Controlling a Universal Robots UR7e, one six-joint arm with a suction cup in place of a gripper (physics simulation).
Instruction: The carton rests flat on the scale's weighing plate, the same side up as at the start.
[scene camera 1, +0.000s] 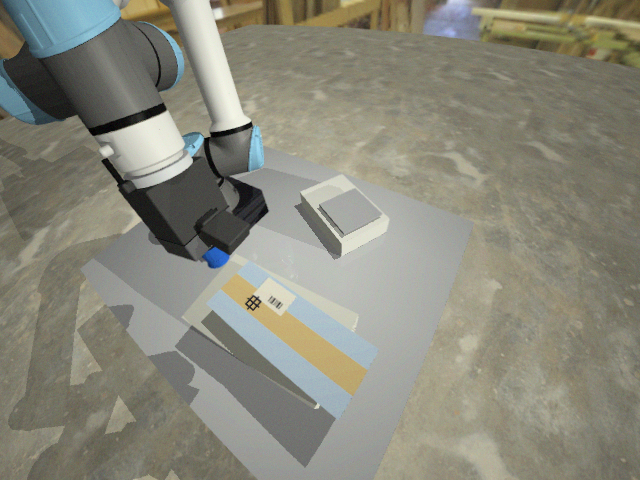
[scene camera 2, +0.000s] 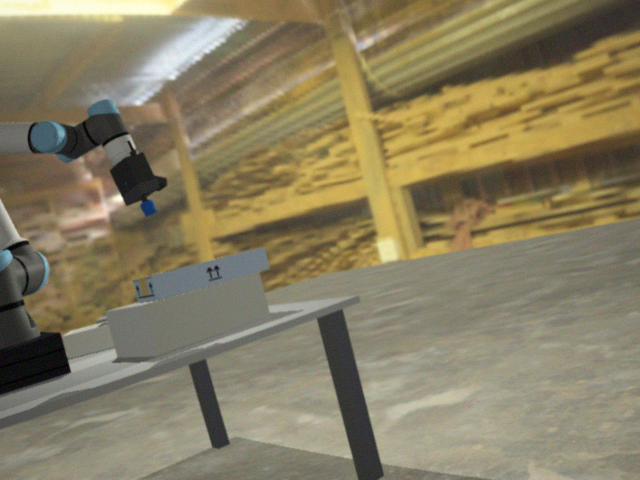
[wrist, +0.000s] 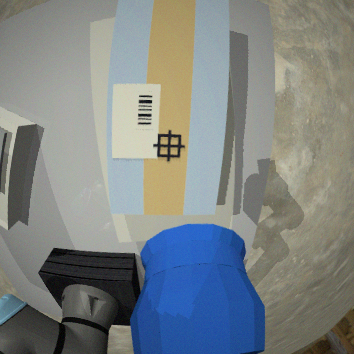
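Pixels of known places: end effector, tool point: (scene camera 1: 218, 259) (scene camera 2: 151, 213) (wrist: 193, 261); arm's base, origin of the base link: (scene camera 2: 12, 343) (wrist: 89, 300).
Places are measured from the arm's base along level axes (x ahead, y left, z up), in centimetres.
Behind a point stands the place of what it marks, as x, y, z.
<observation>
The carton (scene camera 1: 305, 343) @(48.4, -30.6, 7.9) (scene camera 2: 186, 280) @(34.0, -33.7, 4.6) (wrist: 170, 60) @(44.1, -29.4, 7.9) is light blue with a tan stripe, a white barcode label and a black hash mark on its upper face. It lies flat, slightly skewed, on a beige block (scene camera 1: 200, 303) @(19.9, -31.4, 1.9) (scene camera 2: 191, 321) @(29.4, -37.2, -5.0) (wrist: 101, 75) @(45.9, -20.4, 2.0), and one end overhangs. The arrows on its visible side point up. The scale (scene camera 1: 364, 236) @(49.6, 7.2, -5.6) (scene camera 2: 88, 341) @(28.6, 12.4, -6.5) (wrist: 11, 160) @(38.4, 5.0, -3.3) is off-white; its grey weighing plate (scene camera 1: 350, 210) @(43.1, 12.3, -1.2) bears nothing. My gripper, a blue suction cup (scene camera 1: 216, 258) (scene camera 2: 148, 209) (wrist: 195, 235), hangs in the air above and beyond the carton's labelled end, apart from it, holding nothing.
The grey table (scene camera 1: 429, 248) @(70.1, 13.1, -10.0) (scene camera 2: 315, 307) @(56.4, -52.9, -10.0) (wrist: 50, 75) @(53.9, -5.7, -10.0) carries the block and the scale. The black robot base (scene camera 1: 255, 204) @(11.0, 5.5, -2.5) (scene camera 2: 31, 361) @(-1.6, -12.4, -4.7) (wrist: 100, 261) @(8.7, -5.9, -6.1) stands near the scale. The scale stands beside the block, separated by a stretch of table.
</observation>
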